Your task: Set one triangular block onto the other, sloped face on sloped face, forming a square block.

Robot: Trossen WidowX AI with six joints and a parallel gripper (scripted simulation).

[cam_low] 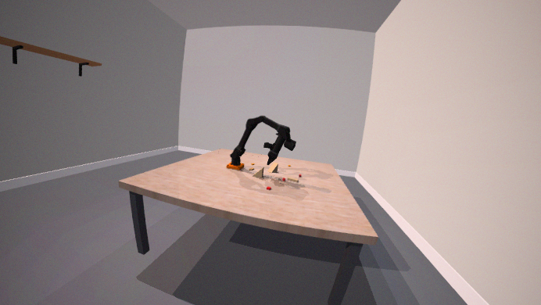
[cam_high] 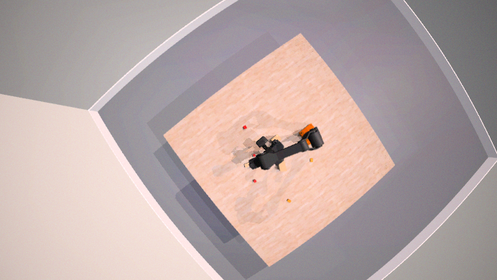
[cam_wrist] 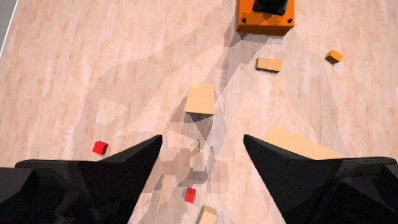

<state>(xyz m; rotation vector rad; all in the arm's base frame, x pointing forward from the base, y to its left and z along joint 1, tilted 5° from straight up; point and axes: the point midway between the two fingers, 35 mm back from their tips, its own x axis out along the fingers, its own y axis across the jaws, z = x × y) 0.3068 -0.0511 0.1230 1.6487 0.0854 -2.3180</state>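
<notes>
Now: gripper tip 80 mm above the triangular block, 40 mm past it and 20 mm to the left of it.
</notes>
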